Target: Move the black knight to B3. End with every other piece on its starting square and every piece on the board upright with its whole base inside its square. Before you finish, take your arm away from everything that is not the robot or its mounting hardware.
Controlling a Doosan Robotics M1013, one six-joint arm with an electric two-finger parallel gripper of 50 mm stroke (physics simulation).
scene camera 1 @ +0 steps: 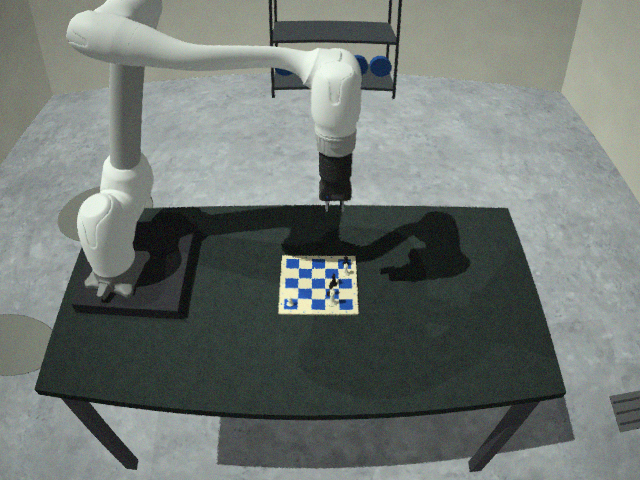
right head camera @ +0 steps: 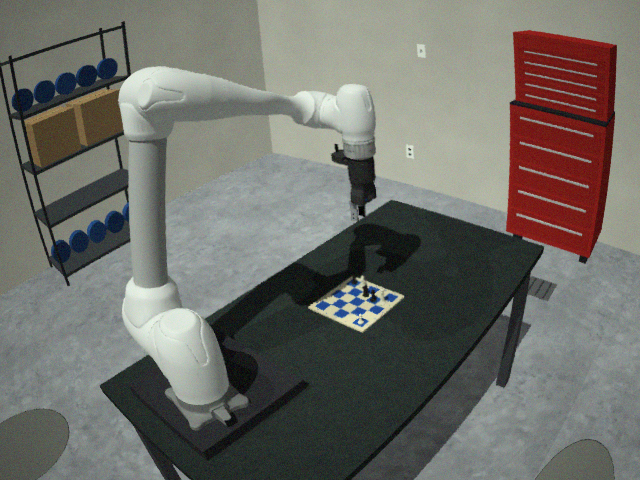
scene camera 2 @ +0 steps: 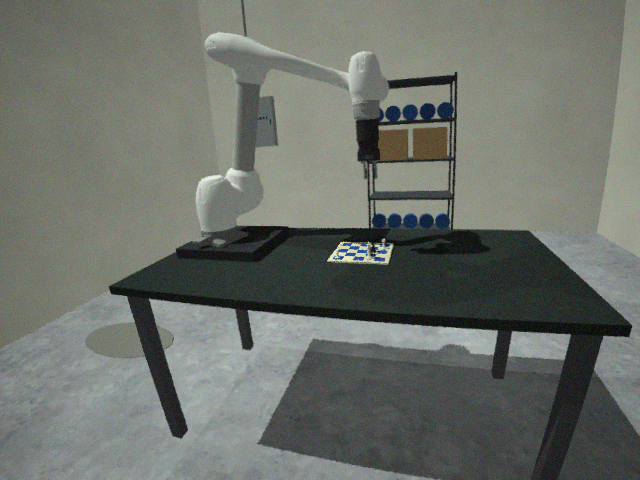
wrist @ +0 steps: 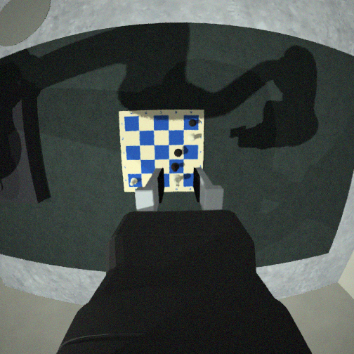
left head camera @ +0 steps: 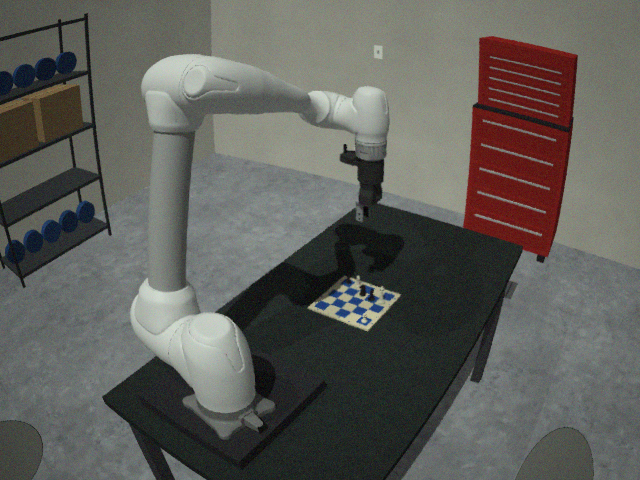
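Pixels of known places: gripper, between the fingertips: [scene camera 1: 334,208] [right head camera: 358,218] [scene camera 2: 370,178] [left head camera: 362,218]; arm's base, origin of its link: [scene camera 1: 117,271] [right head camera: 206,399] [scene camera 2: 221,239] [left head camera: 228,406].
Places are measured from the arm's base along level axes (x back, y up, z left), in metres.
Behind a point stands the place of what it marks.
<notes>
The chessboard [left head camera: 338,323] @(z 0.080, x -0.508, y -0.039 m) [scene camera 1: 285,311] @(z -0.012, x -0.544, y -0.035 m) [wrist: 122,150] lies flat on the table. The black piece that I take for the knight [left head camera: 362,290] @(z 0.108, x -0.655, y -0.015 m) [right head camera: 365,290] @(z 0.106, x -0.655, y -0.011 m) [wrist: 178,152] stands on B3, apparently upright; its shape is too small to make out. Another black piece [left head camera: 371,296] @(z 0.069, x -0.653, y -0.020 m) [right head camera: 373,297] @(z 0.067, x -0.654, y -0.020 m) [wrist: 175,166] stands on B4, and a black piece [wrist: 192,122] on A1. White pieces stand on A2 [wrist: 195,136], B5 [wrist: 178,178] and E5 [wrist: 133,181]. My gripper [left head camera: 362,212] @(z 0.118, x -0.653, y 0.241 m) [right head camera: 357,212] @(z 0.118, x -0.653, y 0.241 m) [scene camera 1: 334,206] @(z 0.118, x -0.653, y 0.241 m) [scene camera 2: 370,170] @(z 0.118, x -0.653, y 0.241 m) [wrist: 178,177] is partly open and empty, high above the board and apart from every piece.
The black table [scene camera 1: 413,351] @(z -0.090, x -0.906, y -0.040 m) [scene camera 2: 439,289] @(z -0.128, x -0.929, y -0.040 m) carries the arm's dark base plate [scene camera 1: 129,311] @(z -0.127, x -0.096, y -0.016 m) at the left in scene camera 1. A red tool cabinet [left head camera: 516,175] stands beyond the table. A shelf rack [left head camera: 95,149] [scene camera 2: 454,155] stands against a wall.
</notes>
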